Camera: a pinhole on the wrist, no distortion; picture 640 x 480 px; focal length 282.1 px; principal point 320.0 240.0 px. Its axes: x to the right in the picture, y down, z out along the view. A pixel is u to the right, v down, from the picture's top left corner.
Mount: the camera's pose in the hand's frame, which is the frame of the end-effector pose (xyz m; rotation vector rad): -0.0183 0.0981 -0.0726 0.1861 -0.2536 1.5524
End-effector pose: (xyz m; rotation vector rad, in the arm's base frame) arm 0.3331 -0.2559 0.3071 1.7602 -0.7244 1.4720
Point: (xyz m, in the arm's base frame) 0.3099 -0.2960 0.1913
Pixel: 218 458
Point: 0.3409 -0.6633 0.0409
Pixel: 464 406
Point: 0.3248 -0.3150 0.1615
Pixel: 240 465
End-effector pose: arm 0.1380 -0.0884 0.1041 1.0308 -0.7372 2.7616
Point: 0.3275 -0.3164 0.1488
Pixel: 434 304
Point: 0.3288 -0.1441 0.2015
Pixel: 268 285
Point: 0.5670 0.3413 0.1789
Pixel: outside the picture
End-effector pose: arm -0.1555 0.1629 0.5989 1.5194 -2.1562 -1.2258
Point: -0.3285 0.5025 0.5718
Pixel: 429 384
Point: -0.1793 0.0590 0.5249
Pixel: outside the picture
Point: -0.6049 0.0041 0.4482
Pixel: outside the picture
